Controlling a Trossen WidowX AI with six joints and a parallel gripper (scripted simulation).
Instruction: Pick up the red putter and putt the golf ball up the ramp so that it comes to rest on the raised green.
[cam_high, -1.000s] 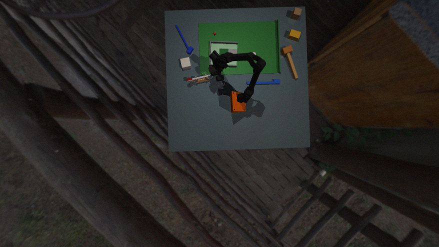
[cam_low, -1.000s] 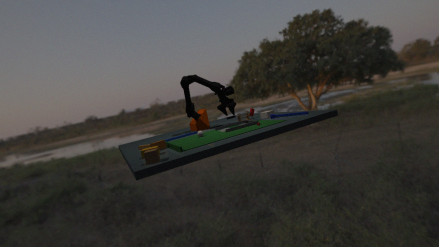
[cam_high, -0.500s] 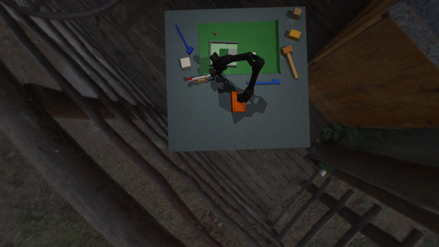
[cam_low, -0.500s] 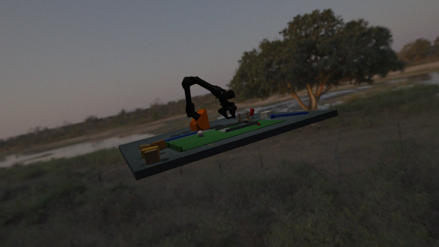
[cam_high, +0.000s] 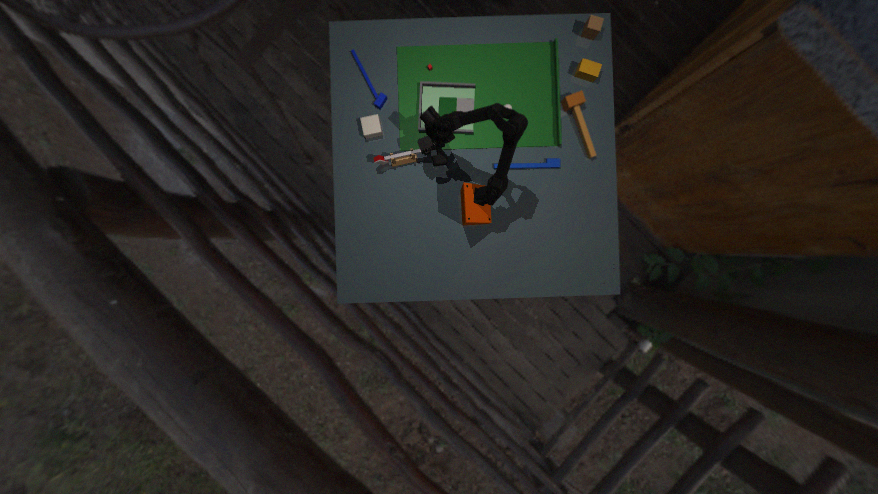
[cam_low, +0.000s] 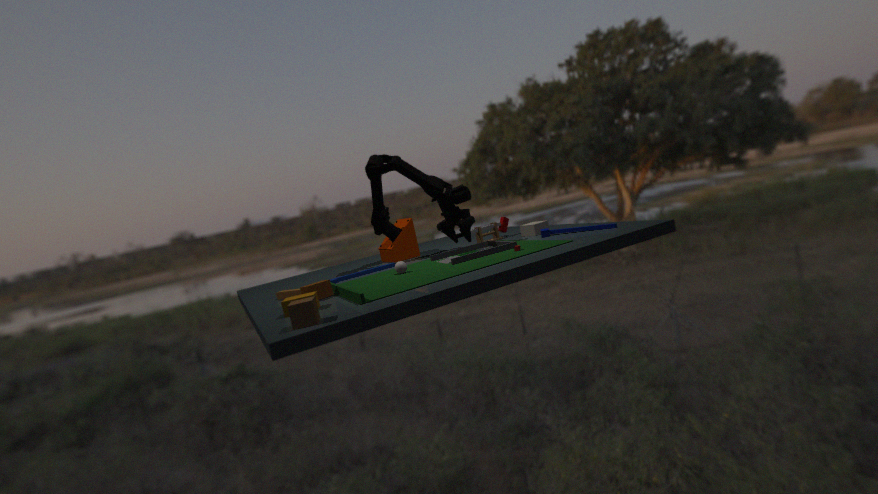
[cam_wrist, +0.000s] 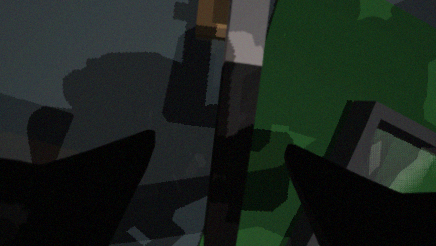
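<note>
Now: the putter 40 mm behind my gripper tip, 110 mm to the left of it and 30 mm above it. The rest, counted from my gripper tip: white cube (80 mm ahead, 280 mm to the left, 10 mm below); then green mat (280 mm ahead, 190 mm to the right, 30 mm below); then white golf ball (220 mm ahead, 320 mm to the right).
</note>
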